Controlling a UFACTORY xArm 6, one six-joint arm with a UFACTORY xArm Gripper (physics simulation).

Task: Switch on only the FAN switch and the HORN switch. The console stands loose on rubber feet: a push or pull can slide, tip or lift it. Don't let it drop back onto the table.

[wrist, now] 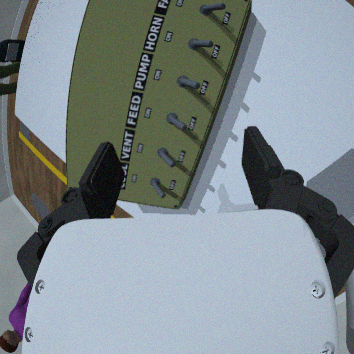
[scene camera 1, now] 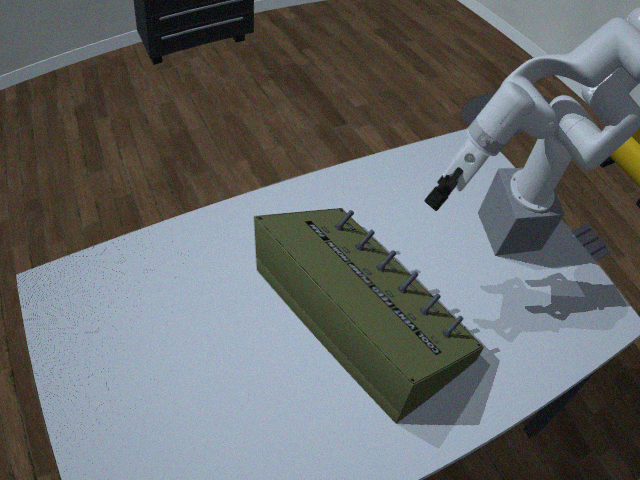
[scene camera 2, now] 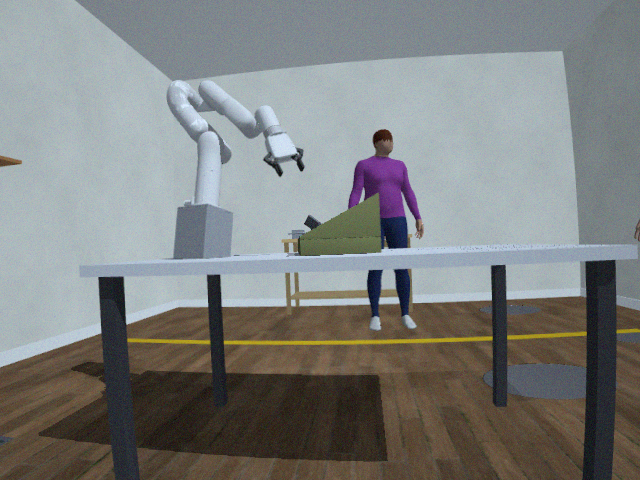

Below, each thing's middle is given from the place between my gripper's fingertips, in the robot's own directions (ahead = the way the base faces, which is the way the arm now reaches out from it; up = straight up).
Scene:
My gripper is now 220 mm above the olive console (scene camera 1: 401, 354), 150 mm short of it and 10 mm to the right of it.

